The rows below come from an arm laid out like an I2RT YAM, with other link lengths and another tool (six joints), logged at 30 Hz.
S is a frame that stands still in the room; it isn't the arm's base.
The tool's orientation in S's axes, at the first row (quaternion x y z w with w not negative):
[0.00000 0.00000 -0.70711 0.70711]
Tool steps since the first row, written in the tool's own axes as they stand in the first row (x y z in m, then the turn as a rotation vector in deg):
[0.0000 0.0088 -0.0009 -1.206 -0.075 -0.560]
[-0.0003 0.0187 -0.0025 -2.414 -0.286 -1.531]
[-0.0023 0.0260 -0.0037 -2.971 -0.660 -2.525]
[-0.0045 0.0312 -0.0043 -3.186 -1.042 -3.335]
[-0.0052 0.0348 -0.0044 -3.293 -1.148 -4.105]
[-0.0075 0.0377 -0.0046 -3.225 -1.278 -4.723]
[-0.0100 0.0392 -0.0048 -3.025 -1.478 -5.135]
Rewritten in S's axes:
[0.0088 0.0000 -0.0009 -0.075 1.206 -0.560]
[0.0187 0.0003 -0.0025 -0.286 2.414 -1.531]
[0.0260 0.0023 -0.0037 -0.660 2.971 -2.525]
[0.0312 0.0045 -0.0043 -1.042 3.186 -3.335]
[0.0348 0.0052 -0.0044 -1.148 3.293 -4.105]
[0.0377 0.0075 -0.0046 -1.278 3.225 -4.723]
[0.0392 0.0100 -0.0048 -1.478 3.025 -5.135]

